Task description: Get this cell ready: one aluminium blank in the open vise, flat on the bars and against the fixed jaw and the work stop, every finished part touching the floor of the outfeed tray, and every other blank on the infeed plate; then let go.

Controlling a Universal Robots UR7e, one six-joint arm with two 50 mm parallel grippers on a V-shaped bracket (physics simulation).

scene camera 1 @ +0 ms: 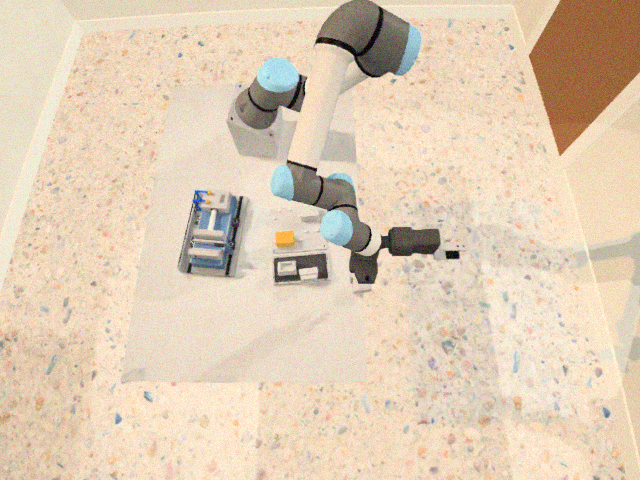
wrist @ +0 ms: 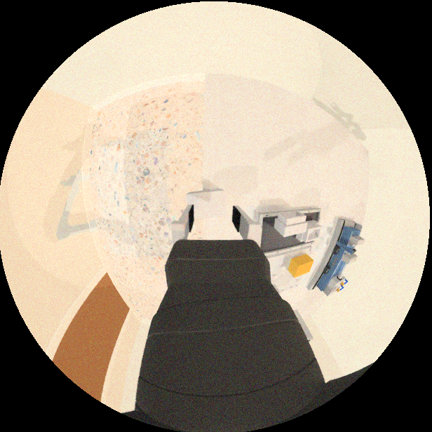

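Pixels of known places: arm's base, origin of its link: point(scene camera 1: 255, 110).
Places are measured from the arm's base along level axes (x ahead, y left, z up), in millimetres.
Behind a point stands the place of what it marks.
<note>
My gripper point(scene camera 1: 361, 285) @[z -68, x 531, y 458 mm] point(wrist: 214, 218) points down near the mat's right edge. A pale block point(wrist: 212, 206) spans the space between its two black pads, so it appears shut on it; its type is unclear. The blue vise point(scene camera 1: 207, 243) @[z -87, x 493, y -59 mm] point(wrist: 336, 260) is open, with blue showing between its pale jaws. The dark-floored outfeed tray point(scene camera 1: 300, 281) @[z -127, x 555, y 274 mm] point(wrist: 261, 239) holds a pocketed part point(scene camera 1: 286, 267) @[z -130, x 517, y 212 mm] point(wrist: 312, 231) and a pale stepped block point(scene camera 1: 309, 273) @[z -109, x 530, y 294 mm] point(wrist: 291, 223). I cannot tell whether either touches the floor. The infeed plate point(scene camera 1: 310, 244) @[z -149, x 416, y 273 mm] lies behind the tray, with an orange block point(scene camera 1: 284, 238) @[z -114, x 422, y 187 mm] point(wrist: 300, 265) on it.
The second gripper point(scene camera 1: 450, 253) sticks out to the right of the wrist over the speckled floor, with a black pad visible. A pale piece point(scene camera 1: 310, 215) @[z -115, x 323, y 257 mm] stands at the back of the plate. Blue and orange fittings point(scene camera 1: 201, 198) @[z -138, x 311, y -153 mm] point(wrist: 342, 286) sit at the vise's rear end.
</note>
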